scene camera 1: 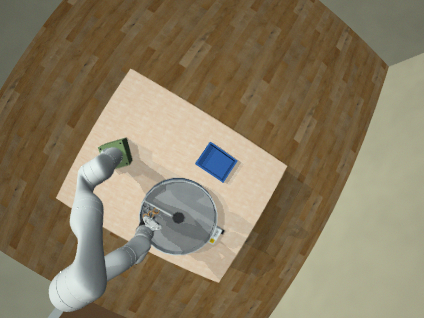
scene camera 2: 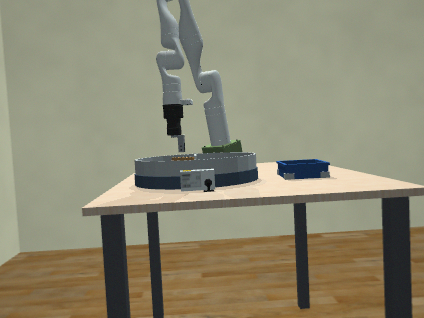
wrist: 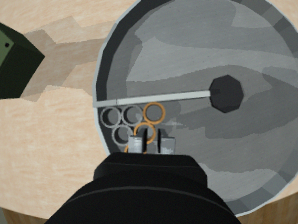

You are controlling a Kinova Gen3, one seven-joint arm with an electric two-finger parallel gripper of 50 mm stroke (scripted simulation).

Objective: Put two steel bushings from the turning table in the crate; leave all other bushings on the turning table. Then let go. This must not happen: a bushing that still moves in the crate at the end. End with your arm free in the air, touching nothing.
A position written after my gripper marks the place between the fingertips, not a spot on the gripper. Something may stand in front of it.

I see my gripper (wrist: 152, 136) and a blue crate (scene camera 1: 213, 160).
